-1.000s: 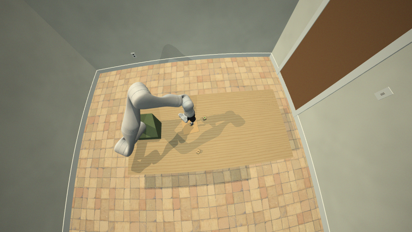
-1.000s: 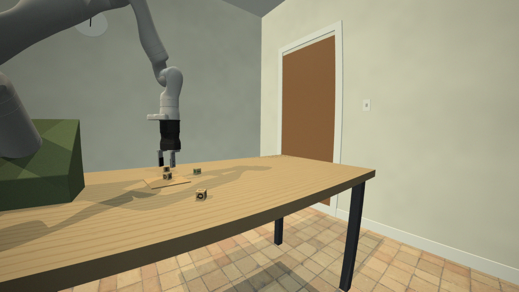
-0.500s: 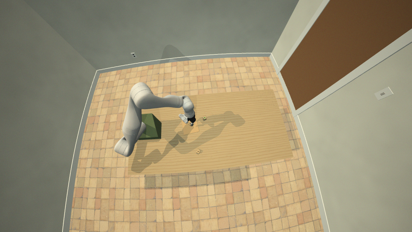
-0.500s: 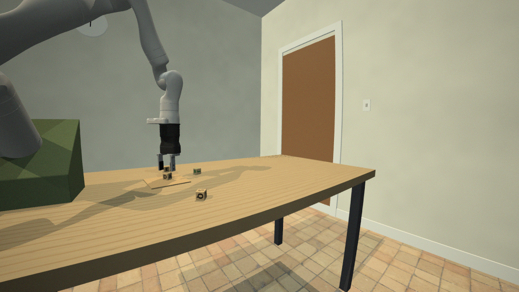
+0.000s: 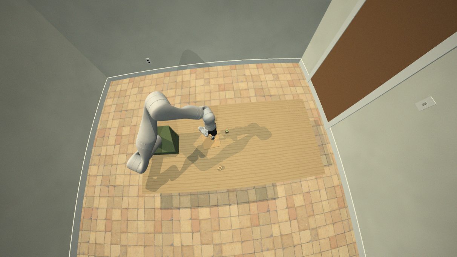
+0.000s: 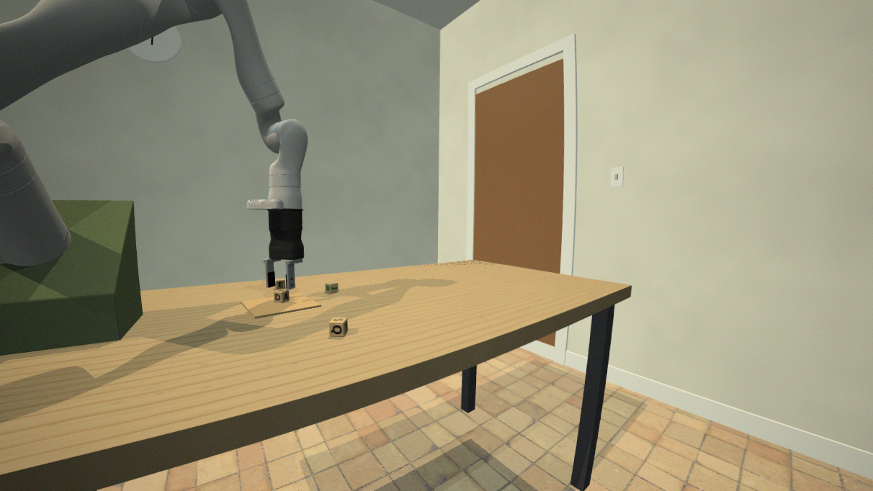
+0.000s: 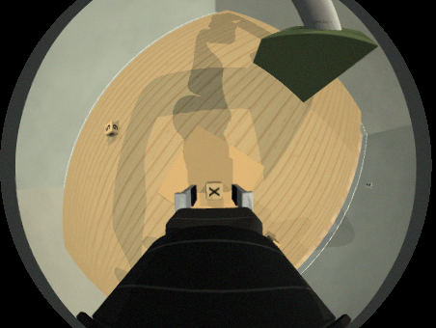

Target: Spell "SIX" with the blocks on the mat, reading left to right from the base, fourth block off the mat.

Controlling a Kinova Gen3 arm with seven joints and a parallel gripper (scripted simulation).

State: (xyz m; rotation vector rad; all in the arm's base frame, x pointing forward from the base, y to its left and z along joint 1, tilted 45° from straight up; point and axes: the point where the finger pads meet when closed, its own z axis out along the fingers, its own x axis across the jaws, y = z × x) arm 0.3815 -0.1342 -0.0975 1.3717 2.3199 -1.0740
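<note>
Right now the tan mat is 1 cm behind my hand, 1 cm to the right of it and 5 cm below it. Also, from my hand: tan block: 2 cm ahead, 26 cm to the right, 4 cm below.
</note>
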